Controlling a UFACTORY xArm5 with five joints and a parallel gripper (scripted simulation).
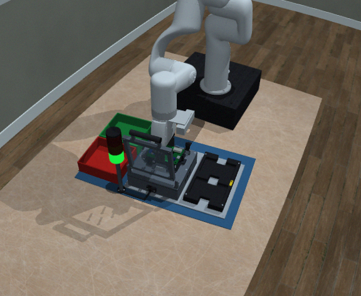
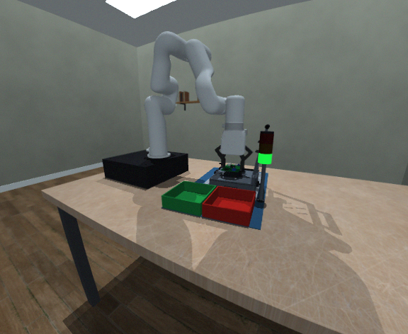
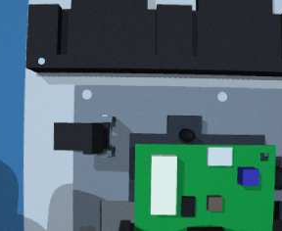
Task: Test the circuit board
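The green bin is 21 cm to the right of my hand, 9 cm below it and 8 cm behind it. Round my hand: lid: 11 cm ahead, 8 cm above, 2 cm to the left; then green circuit board: 1 cm below; then black latch: 7 cm behind, 5 cm to the left, 1 cm below.
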